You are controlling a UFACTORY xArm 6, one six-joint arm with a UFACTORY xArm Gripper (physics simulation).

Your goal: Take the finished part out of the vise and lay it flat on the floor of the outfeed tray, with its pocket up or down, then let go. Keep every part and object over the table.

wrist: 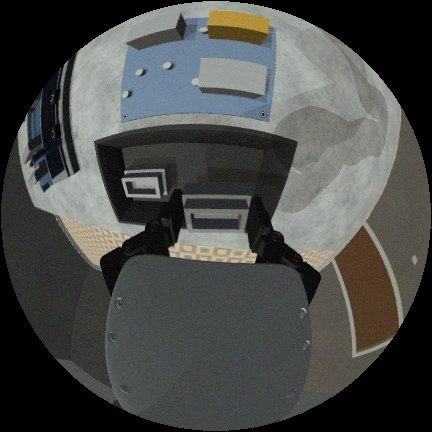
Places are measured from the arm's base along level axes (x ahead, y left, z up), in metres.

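Where they show: gripper, fingertip midpoint: (216,204).
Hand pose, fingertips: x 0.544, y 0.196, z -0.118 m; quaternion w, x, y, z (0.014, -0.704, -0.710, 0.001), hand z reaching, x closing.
Things, the pixels of their top centre, and the offset from my fingertips. "*": a spot on its surface instead.
- grey finished part at its top centre: (215,221) dx +0.003, dy +0.000, dz +0.020 m
- lighter pocketed part at its top centre: (139,187) dx +0.003, dy -0.092, dz -0.027 m
- blue board at a spot on its surface: (160,95) * dx -0.106, dy -0.077, dz -0.066 m
- pale block at its top centre: (233,73) dx -0.126, dy +0.002, dz -0.030 m
- blue device at a spot on its surface: (62,120) * dx -0.130, dy -0.287, dz -0.055 m
My gripper (216,204) is shut on the grey finished part (217,212), one black finger at each side of it. The part's rectangular pocket faces the camera. In the view the held part overlaps the near side of the dark outfeed tray (200,134) and hides some of its near wall; its height over the tray floor is hard to tell. The held part appears clear of the tray's left and right walls. The vise cannot be told for certain in this view.
A lighter pocketed part (125,187) sits inside the tray at the left. Beyond the tray, a blue board (160,95) bears a pale block (233,75), a yellow block (237,25), a grey block (157,32) and several pegs. A black and blue device (62,120) stands far left.
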